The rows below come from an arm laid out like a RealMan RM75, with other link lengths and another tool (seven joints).
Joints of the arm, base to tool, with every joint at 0 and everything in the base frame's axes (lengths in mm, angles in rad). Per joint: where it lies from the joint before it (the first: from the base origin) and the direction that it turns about. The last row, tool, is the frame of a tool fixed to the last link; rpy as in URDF.
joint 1: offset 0 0 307.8 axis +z
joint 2: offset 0 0 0 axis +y
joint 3: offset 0 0 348.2 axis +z
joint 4: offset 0 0 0 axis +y
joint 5: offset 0 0 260.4 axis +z
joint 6: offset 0 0 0 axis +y
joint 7: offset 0 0 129.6 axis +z
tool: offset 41 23 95 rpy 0 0.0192 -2.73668
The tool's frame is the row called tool.
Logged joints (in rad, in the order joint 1, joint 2, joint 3, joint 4, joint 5, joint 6, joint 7), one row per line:
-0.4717 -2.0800 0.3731 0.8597 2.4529 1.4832 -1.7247
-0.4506 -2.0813 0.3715 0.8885 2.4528 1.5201 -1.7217
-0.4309 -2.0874 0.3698 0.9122 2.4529 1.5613 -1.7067
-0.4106 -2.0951 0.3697 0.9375 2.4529 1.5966 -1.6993
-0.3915 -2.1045 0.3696 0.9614 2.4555 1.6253 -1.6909
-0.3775 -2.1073 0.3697 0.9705 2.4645 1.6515 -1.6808
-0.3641 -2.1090 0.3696 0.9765 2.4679 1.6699 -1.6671
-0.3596 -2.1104 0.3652 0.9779 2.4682 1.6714 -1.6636
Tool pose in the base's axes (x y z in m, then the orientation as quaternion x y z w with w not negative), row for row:
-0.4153 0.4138 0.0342 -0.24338 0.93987 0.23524 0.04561
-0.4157 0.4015 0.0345 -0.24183 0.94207 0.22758 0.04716
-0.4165 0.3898 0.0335 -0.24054 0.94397 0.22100 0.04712
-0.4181 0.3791 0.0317 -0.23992 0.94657 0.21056 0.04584
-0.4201 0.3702 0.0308 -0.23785 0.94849 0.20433 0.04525
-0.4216 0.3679 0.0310 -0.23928 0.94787 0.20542 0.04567
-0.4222 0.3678 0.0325 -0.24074 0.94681 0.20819 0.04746
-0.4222 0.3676 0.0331 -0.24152 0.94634 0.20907 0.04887
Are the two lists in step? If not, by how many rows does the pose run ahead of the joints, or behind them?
The pose runs 2 rows ahead of the joints: the pose in row i belongs to the joints in row i + 2.
